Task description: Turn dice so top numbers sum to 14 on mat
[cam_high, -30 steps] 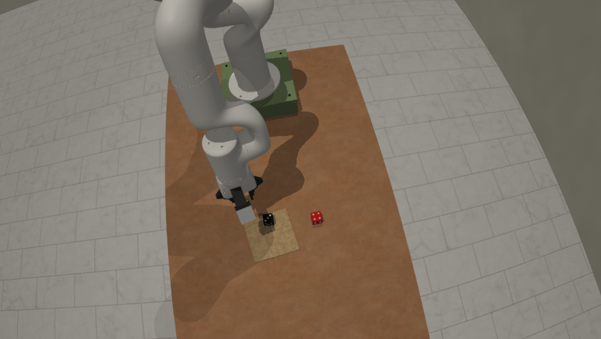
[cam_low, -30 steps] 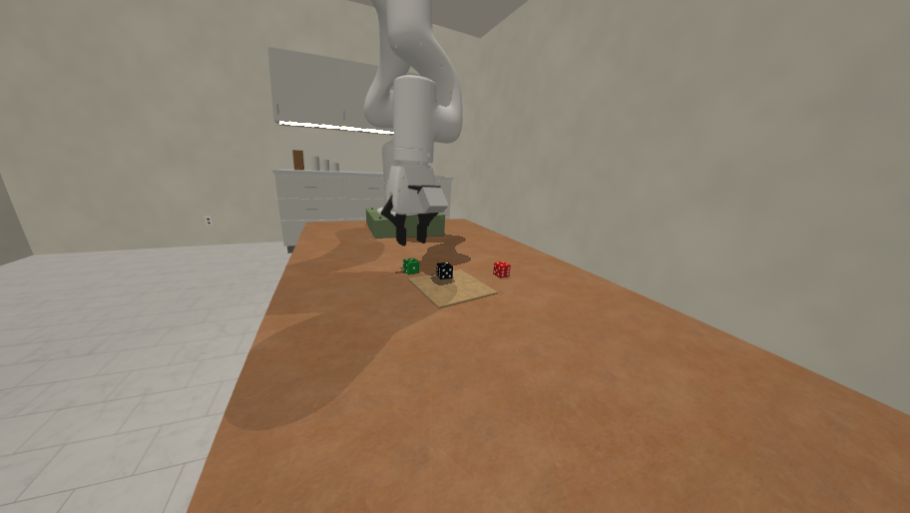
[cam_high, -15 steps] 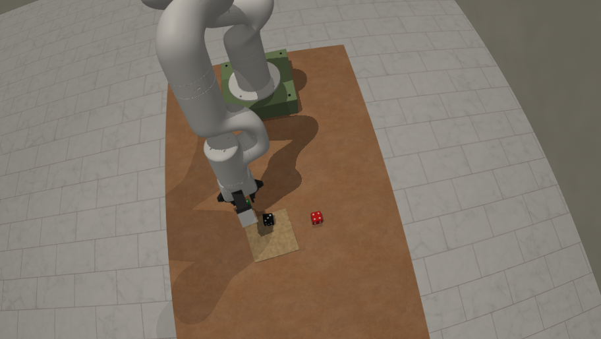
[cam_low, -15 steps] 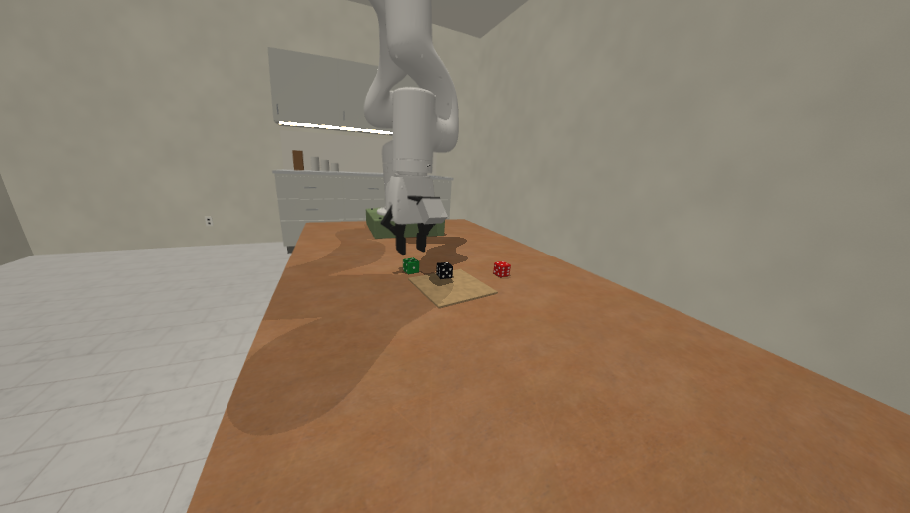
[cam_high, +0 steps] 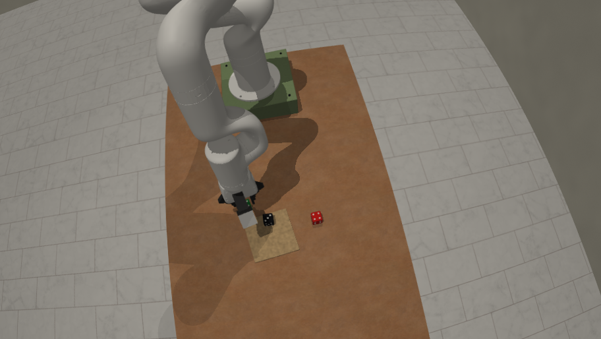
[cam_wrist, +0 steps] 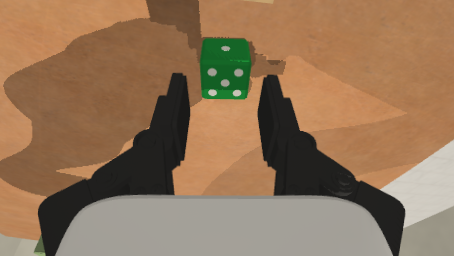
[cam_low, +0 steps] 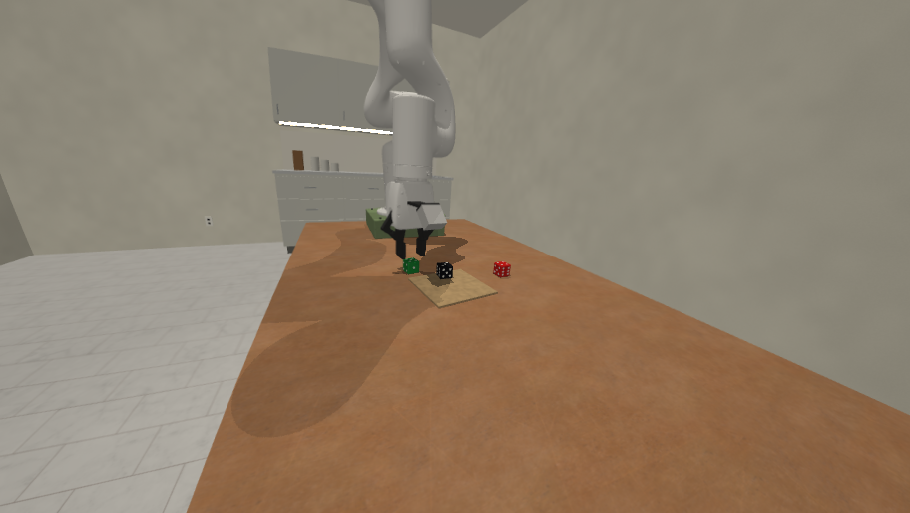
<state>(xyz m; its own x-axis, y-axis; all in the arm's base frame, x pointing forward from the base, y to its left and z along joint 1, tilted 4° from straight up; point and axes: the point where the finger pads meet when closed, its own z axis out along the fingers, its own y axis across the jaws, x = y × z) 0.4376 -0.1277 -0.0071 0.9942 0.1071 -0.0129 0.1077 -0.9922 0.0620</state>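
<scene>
Right now the green die is 4 cm below my hand. Also, from my hand: black die 6 cm ahead, 6 cm to the left, 4 cm below; then tan square mat 11 cm ahead, 5 cm to the left, 6 cm below; then red die 10 cm ahead, 20 cm to the left, 4 cm below.
</scene>
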